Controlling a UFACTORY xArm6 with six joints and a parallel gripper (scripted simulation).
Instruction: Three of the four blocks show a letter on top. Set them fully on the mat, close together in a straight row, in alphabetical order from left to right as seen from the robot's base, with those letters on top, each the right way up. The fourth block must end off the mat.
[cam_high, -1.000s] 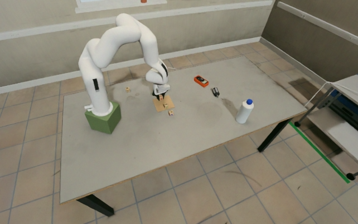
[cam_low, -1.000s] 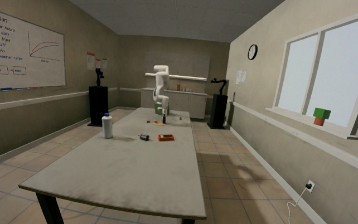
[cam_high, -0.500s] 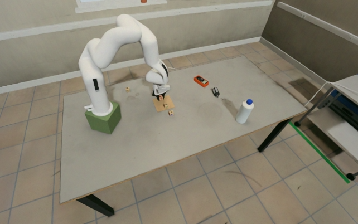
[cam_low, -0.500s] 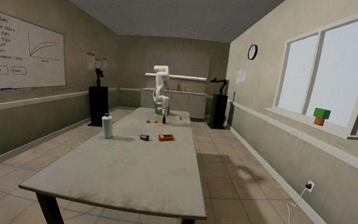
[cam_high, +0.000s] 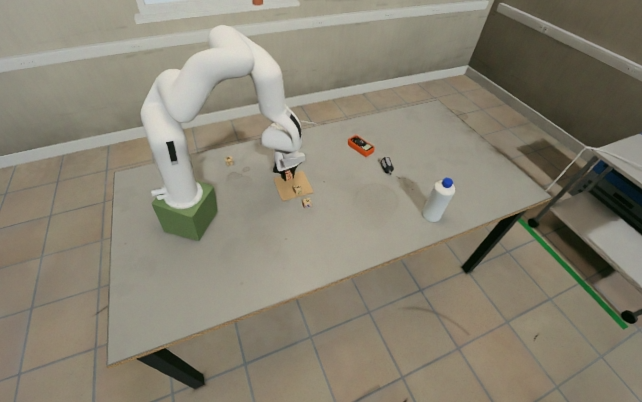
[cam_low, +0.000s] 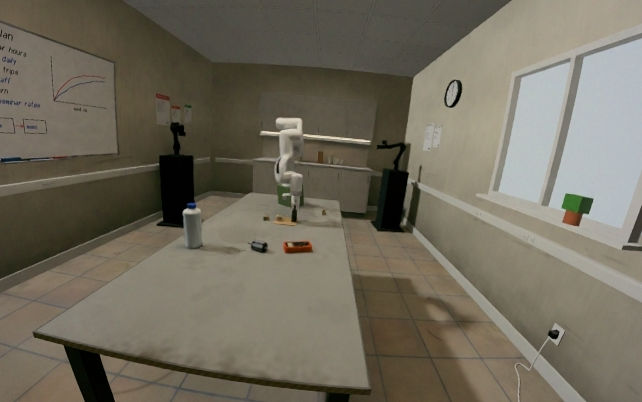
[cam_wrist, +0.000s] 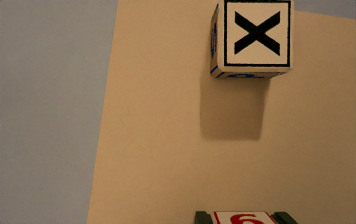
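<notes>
My hand is 5 cm to the left of the tan mat and 2 cm above it. Also, from my hand: white bottle (45 cm ahead, 44 cm to the right, 7 cm above); then orange meter (41 cm ahead, 4 cm to the left, 1 cm below); then small black object (44 cm ahead, 14 cm to the right).
</notes>
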